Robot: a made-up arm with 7 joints. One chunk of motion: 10 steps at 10 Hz.
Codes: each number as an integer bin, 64 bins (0 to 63) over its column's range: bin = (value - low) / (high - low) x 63, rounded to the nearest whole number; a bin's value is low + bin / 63 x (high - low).
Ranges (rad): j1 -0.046..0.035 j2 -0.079..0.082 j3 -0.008..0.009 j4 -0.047..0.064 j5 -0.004..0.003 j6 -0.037..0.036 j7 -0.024..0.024
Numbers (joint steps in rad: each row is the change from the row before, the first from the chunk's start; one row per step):
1: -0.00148 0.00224 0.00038 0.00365 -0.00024 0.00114 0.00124
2: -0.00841 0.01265 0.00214 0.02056 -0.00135 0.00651 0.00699
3: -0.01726 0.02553 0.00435 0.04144 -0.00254 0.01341 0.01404
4: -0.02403 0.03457 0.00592 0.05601 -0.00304 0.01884 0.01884
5: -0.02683 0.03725 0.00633 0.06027 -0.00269 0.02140 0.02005
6: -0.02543 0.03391 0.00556 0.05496 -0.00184 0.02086 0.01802
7: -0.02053 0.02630 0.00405 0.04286 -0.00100 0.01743 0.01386
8: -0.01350 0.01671 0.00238 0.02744 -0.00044 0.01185 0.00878
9: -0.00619 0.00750 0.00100 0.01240 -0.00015 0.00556 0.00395
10: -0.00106 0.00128 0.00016 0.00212 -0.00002 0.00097 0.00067
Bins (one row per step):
1: 35 32 31 29 34 33 33
2: 29 36 38 38 24 38 41
3: 22 41 46 50 13 44 50
4: 17 44 52 58 9 48 56
5: 15 45 53 61 12 50 58
6: 16 44 50 58 19 50 55
7: 20 41 45 51 27 47 50
8: 25 37 38 42 32 42 43
9: 31 34 33 34 35 37 37
10: 35 31 30 28 36 33 32

